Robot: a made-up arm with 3 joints. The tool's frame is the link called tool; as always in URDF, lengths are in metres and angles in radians. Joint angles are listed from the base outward. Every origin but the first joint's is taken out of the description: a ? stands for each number. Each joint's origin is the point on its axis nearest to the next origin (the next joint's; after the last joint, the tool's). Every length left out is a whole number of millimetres.
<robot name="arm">
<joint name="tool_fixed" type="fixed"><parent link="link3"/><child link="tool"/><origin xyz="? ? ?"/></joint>
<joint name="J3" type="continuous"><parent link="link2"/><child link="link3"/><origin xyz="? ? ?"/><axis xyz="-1 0 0"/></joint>
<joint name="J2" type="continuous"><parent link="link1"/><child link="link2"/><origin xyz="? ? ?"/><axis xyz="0 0 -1"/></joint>
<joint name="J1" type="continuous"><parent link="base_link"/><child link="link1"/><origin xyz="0 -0.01 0.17"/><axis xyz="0 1 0"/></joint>
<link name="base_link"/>
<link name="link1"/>
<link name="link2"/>
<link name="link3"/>
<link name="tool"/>
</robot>
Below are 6 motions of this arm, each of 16 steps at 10 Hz.
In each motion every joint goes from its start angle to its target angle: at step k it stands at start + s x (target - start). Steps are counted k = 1, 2, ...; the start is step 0. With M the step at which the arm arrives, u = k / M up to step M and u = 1 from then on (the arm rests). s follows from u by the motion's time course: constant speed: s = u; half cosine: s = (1 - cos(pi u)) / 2; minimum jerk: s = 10 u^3 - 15 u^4 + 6 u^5.
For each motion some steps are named. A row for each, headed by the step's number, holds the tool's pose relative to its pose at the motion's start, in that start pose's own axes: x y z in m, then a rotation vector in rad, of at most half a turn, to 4 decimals.
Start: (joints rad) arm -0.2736 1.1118 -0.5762
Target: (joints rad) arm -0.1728 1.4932 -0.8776
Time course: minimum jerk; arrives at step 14
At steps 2, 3, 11, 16:
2: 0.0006 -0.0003 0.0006 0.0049 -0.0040 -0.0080
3: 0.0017 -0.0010 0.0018 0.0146 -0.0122 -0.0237
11: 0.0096 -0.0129 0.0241 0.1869 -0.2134 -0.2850
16: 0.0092 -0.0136 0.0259 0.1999 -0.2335 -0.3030

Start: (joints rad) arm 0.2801 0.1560 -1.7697
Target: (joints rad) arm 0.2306 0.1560 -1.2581
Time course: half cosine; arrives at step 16
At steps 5, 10, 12, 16:
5: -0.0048 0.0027 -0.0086 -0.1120 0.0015 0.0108
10: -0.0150 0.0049 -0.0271 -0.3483 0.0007 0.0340
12: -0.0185 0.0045 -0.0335 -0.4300 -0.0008 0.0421
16: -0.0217 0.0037 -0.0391 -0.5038 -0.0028 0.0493

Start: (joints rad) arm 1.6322 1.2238 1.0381
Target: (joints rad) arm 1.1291 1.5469 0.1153
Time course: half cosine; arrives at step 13
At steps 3, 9, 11, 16:
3: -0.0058 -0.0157 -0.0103 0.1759 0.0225 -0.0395
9: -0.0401 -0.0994 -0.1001 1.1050 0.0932 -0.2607
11: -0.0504 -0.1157 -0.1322 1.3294 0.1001 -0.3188
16: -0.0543 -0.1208 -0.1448 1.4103 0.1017 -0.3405

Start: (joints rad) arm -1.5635 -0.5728 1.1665
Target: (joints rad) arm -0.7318 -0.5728 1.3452
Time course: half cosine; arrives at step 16
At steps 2, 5, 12, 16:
2: 0.0078 0.0002 -0.0060 0.0104 0.0104 0.0245
5: 0.0442 0.0054 -0.0362 0.0605 0.0582 0.1439
12: 0.1430 0.0724 -0.1428 0.2368 0.1914 0.5625
16: 0.1581 0.0972 -0.1661 0.2794 0.2153 0.6609

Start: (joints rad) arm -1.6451 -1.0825 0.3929
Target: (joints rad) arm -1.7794 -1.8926 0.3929
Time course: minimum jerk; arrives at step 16
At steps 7, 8, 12, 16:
7: -0.0269 0.0478 0.0165 -0.0489 -0.1347 0.2809
8: -0.0370 0.0614 0.0201 -0.0649 -0.1726 0.3667
12: -0.0771 0.1029 0.0271 -0.1221 -0.2919 0.6642
16: -0.0888 0.1123 0.0276 -0.1376 -0.3203 0.7428

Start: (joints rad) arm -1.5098 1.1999 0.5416
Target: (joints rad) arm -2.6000 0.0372 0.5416
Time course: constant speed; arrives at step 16
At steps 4, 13, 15, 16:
4: -0.0499 -0.0503 -0.0213 0.2379 -0.2646 0.1779
13: -0.1882 -0.1410 -0.1421 0.6103 -1.0411 0.4010
15: -0.2191 -0.1496 -0.1844 0.6520 -1.2377 0.4104
16: -0.2338 -0.1515 -0.2073 0.6660 -1.3380 0.4089

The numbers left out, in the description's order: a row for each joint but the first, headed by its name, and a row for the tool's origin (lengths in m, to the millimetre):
tool: 0 0.08 0.02
J3: 0.12 -0.04 0
J2: -0.03 0 0.36

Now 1 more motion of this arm.
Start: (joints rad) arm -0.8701 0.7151 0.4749
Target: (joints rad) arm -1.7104 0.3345 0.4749
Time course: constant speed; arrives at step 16
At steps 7, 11, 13, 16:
7: -0.1056 -0.0629 -0.0202 0.2174 -0.3394 0.0106
11: -0.1669 -0.0898 -0.0498 0.3195 -0.5460 0.0052
13: -0.1968 -0.1001 -0.0692 0.3643 -0.6521 -0.0012
16: -0.2397 -0.1108 -0.1038 0.4235 -0.8141 -0.0162

